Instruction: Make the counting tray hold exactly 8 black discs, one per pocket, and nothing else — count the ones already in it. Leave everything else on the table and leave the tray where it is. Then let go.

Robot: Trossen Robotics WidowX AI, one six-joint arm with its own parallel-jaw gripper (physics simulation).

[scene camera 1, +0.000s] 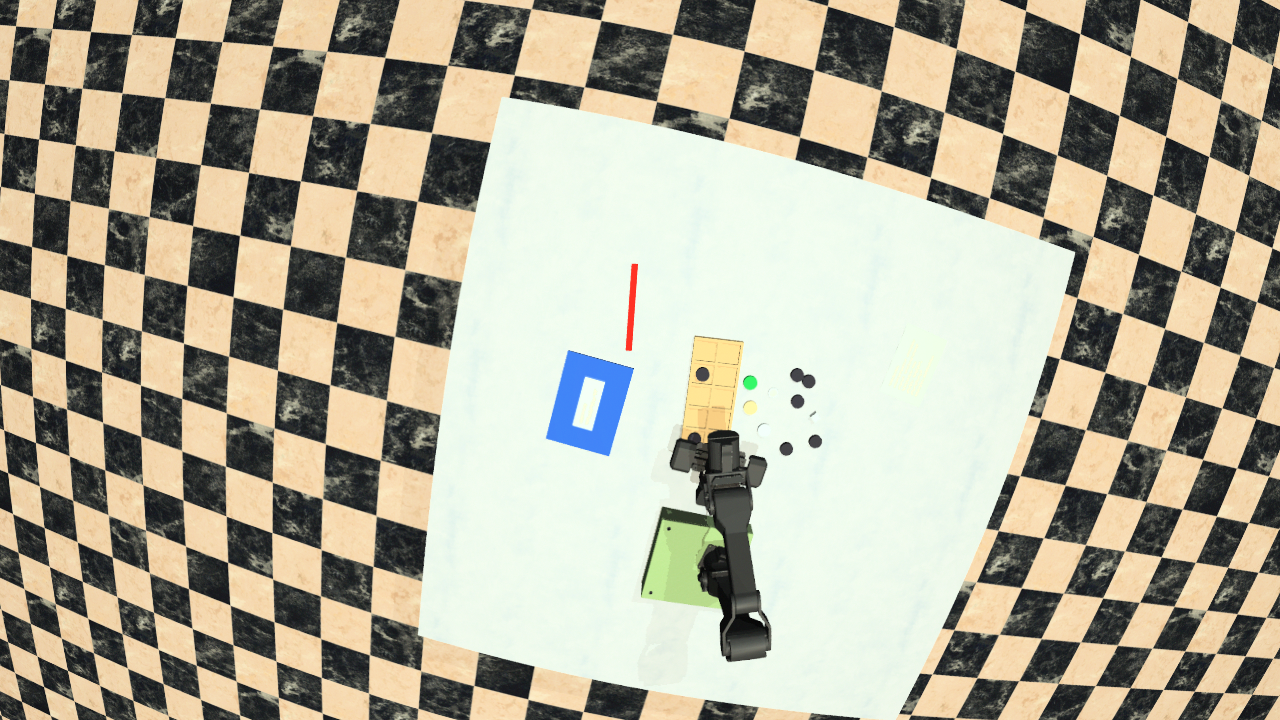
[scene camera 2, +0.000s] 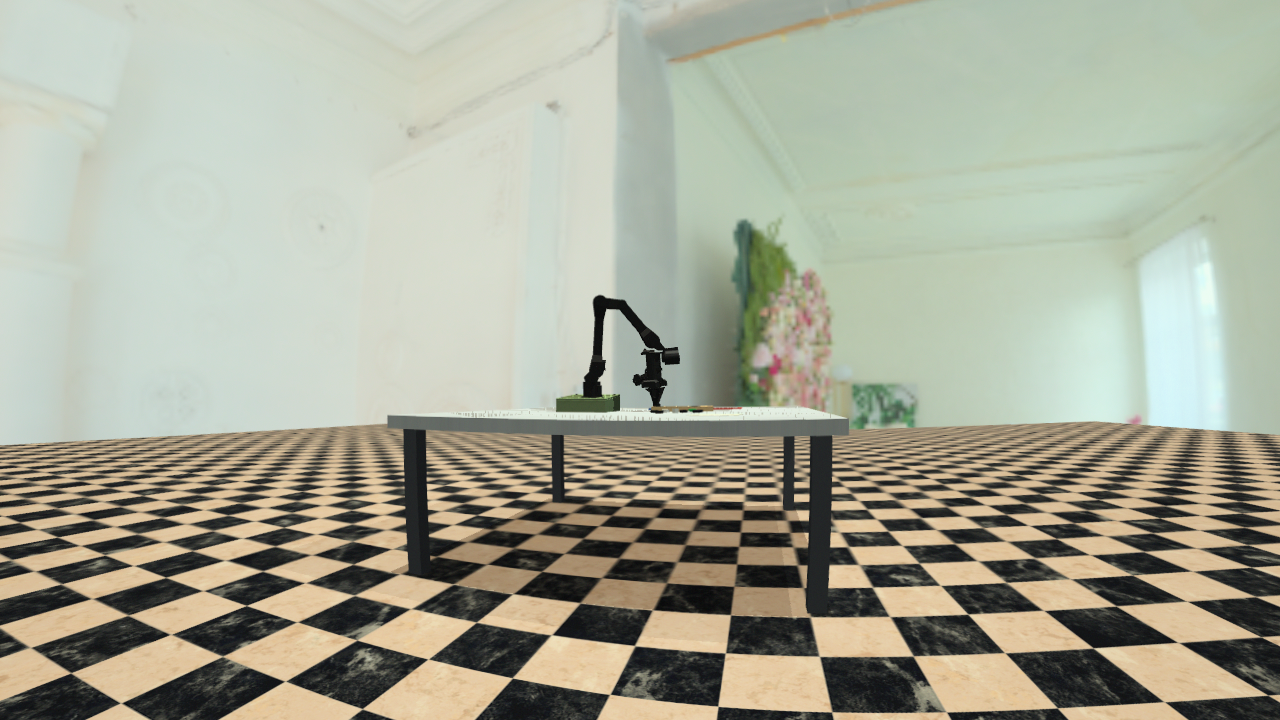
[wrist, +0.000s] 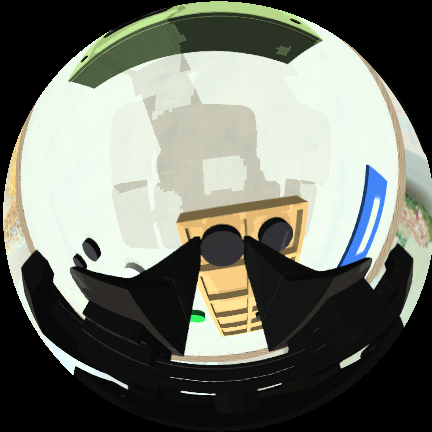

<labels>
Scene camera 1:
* my gripper
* tan counting tray
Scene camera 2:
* my gripper
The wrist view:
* my gripper
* tan counting tray
</labels>
